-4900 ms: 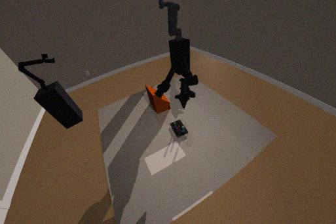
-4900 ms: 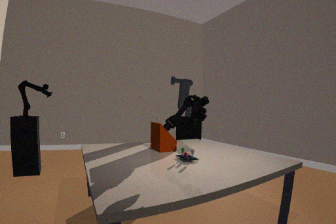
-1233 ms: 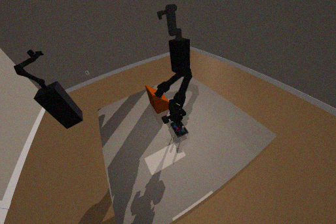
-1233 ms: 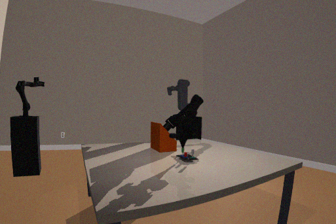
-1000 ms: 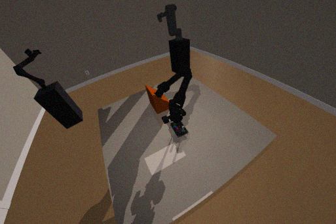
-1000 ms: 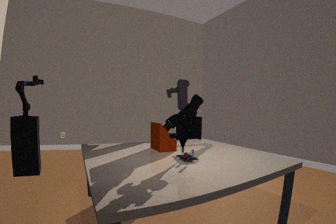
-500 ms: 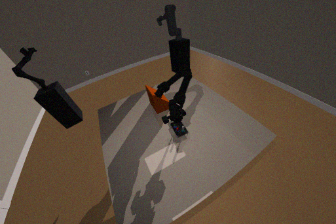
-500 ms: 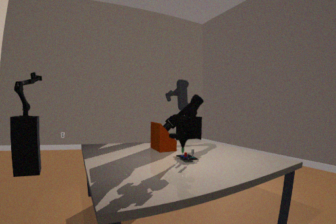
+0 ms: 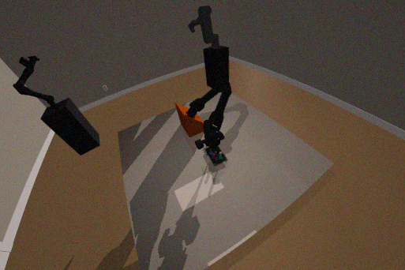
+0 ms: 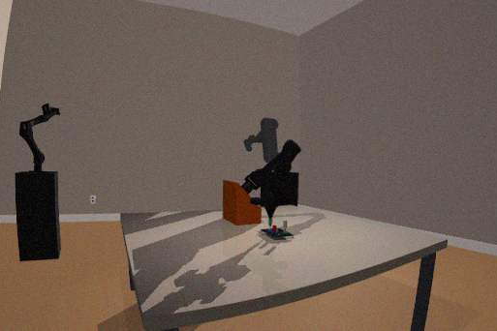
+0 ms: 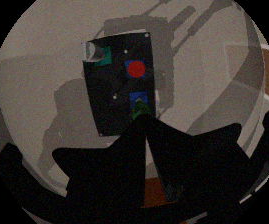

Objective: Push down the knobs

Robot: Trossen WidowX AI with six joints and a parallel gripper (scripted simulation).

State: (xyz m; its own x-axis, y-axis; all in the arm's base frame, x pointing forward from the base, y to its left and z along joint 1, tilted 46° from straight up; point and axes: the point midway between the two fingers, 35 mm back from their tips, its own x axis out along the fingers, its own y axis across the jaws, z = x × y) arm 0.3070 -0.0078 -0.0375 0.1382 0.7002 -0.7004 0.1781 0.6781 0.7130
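My gripper tip is 20 mm above the green knob. Round my gripper tip: white knob 70 mm ahead, 30 mm to the left, 30 mm below.
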